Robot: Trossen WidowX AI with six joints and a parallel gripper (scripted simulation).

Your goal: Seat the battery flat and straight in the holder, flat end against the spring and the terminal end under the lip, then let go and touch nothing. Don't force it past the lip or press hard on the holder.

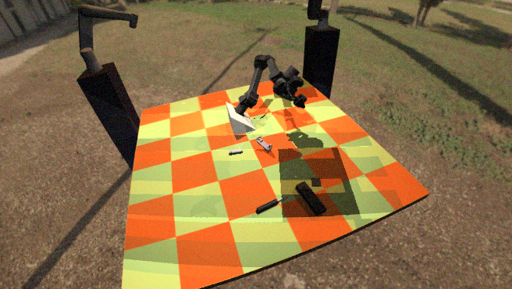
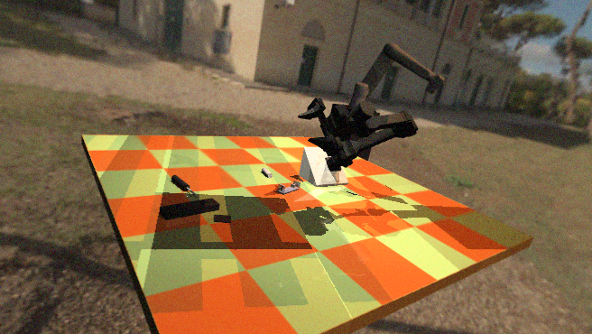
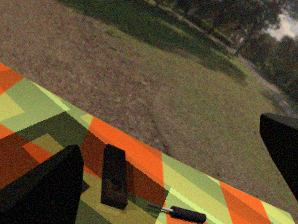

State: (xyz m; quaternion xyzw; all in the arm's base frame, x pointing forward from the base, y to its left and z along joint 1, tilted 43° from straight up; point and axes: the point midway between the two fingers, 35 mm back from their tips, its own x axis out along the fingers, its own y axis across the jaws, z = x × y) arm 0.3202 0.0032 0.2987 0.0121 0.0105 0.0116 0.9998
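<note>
Right now the battery is 290 mm to the right of my gripper tip, 260 mm below it and 90 mm behind it. From my gripper tip the other things lie so: screwdriver 260 mm below, 260 mm ahead, 220 mm to the right; then small black square 270 mm below, 230 mm ahead; then long black bar 300 mm ahead, 260 mm below, 70 mm to the right.
</note>
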